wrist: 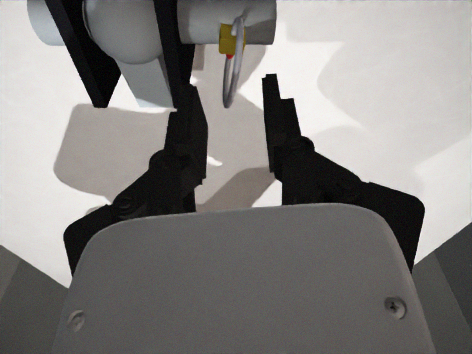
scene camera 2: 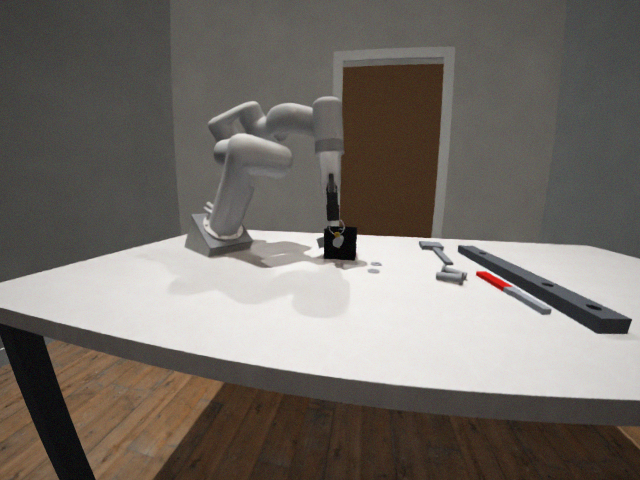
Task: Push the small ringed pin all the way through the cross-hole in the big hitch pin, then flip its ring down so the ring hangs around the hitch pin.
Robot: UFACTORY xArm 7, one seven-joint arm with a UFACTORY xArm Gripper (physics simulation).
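Pixels of known places: gripper, between the fingertips: (wrist: pixel 232 101) (scene camera 2: pixel 333 219); arm's base, origin of its link: (scene camera 2: pixel 223 227).
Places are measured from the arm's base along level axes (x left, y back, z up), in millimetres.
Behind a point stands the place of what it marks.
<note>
The big grey hitch pin (scene camera 2: pixel 338 241) @(x -41, y -384, z -12 mm) (wrist: pixel 200 22) @(x 3, y -382, z -4 mm) passes through a black two-plate bracket (scene camera 2: pixel 348 249) @(x 16, y -404, z -45 mm) (wrist: pixel 172 55) @(x 18, y -370, z 11 mm). The small pin's yellow head (scene camera 2: pixel 337 234) @(x -22, y -377, z 3 mm) (wrist: pixel 229 40) @(x -14, y -379, z 9 mm) sits at the hitch pin's protruding end. Its shaft is hidden, so its depth in the cross-hole cannot be told. The pin's metal ring (scene camera 2: pixel 344 227) @(x -19, y -395, z 23 mm) (wrist: pixel 238 60) @(x -18, y -386, z 42 mm) stands up above the hitch pin. My gripper (scene camera 2: pixel 333 223) @(x -17, y -364, z 42 mm) (wrist: pixel 232 101) @(x -17, y -364, z 42 mm) is partly open and holds nothing. It is just above the bracket, and in the wrist view the ring's free end shows between the fingertips, with a gap on each side.
Two small grey discs (scene camera 2: pixel 373 271) @(x -78, y -479, z -73 mm) (scene camera 2: pixel 376 264) @(x -16, y -485, z -73 mm) lie right of the bracket. Further right are a grey hammer-like tool (scene camera 2: pixel 442 255) @(x 111, y -682, z -67 mm), short grey cylinders (scene camera 2: pixel 449 277) @(x -104, y -648, z -64 mm), a red-handled tool (scene camera 2: pixel 493 280) @(x -91, y -747, z -67 mm) and a long dark bar with holes (scene camera 2: pixel 522 276) @(x -94, y -805, z -52 mm). The white table (scene camera 2: pixel 258 330) @(x -378, y -331, z -77 mm) has its front edge below.
</note>
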